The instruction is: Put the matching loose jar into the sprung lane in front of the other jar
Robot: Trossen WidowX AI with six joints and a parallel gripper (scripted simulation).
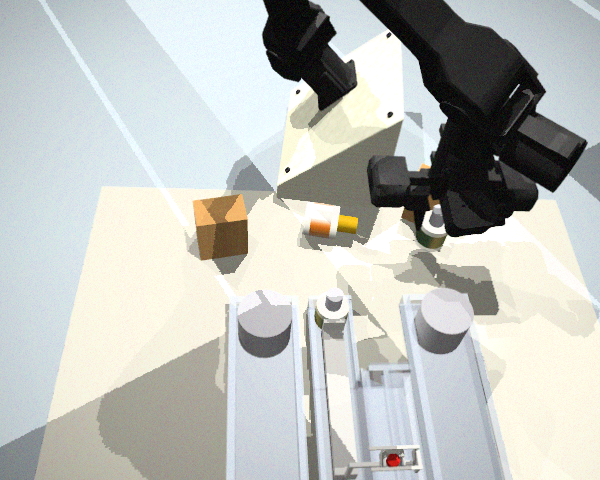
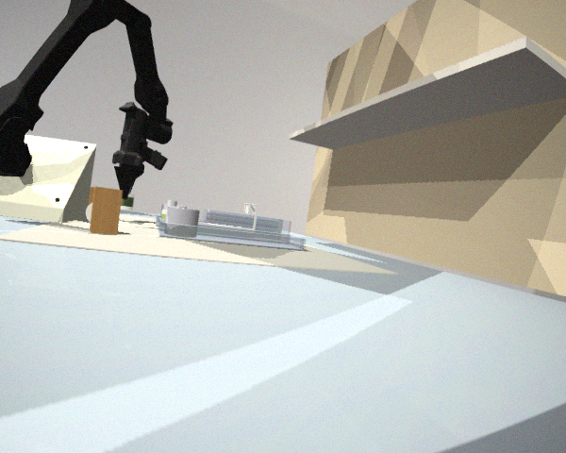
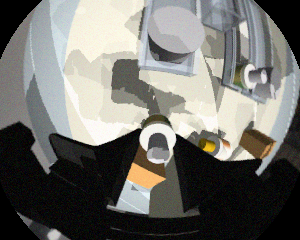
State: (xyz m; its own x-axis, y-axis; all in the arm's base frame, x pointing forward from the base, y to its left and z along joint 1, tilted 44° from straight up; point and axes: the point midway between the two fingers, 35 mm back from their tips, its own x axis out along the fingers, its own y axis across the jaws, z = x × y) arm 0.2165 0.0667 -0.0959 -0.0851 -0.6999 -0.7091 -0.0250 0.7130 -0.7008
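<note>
The grey lane rack is 250 mm ahead of my gripper tip, 100 mm to the right of it and 30 mm below it. Round my gripper tip: red mark: 290 mm ahead, 80 mm to the right, 20 mm above; shelf: 620 mm ahead, 100 mm to the right, 320 mm above.
</note>
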